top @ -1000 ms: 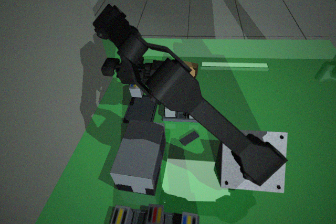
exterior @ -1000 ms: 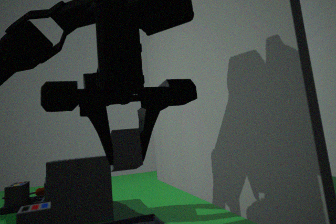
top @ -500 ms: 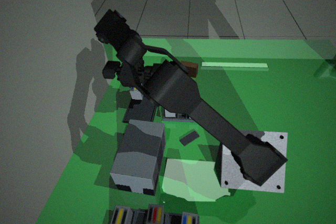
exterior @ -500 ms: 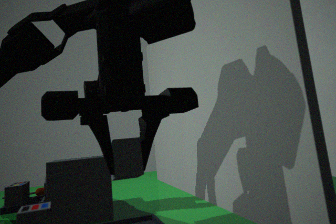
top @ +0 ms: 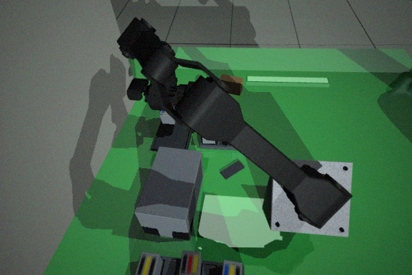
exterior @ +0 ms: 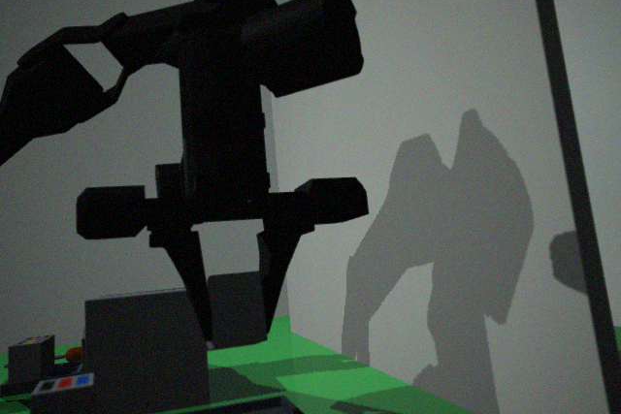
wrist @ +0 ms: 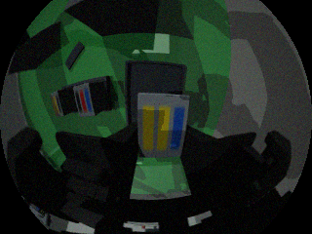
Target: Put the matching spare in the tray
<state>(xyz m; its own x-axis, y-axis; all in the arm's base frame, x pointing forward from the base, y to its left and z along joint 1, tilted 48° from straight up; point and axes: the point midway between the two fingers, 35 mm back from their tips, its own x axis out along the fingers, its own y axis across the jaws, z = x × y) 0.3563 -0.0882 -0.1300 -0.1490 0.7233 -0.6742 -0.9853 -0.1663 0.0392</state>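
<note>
My gripper tip is 1 cm to the right of the dark tray and 6 cm above it. Round my gripper tip: black tape roll 8 cm behind, 12 cm to the right, 4 cm below; black rack 15 cm behind, 1 cm to the left, 6 cm below; spare 1 cm to the left, 3 cm above.
</note>
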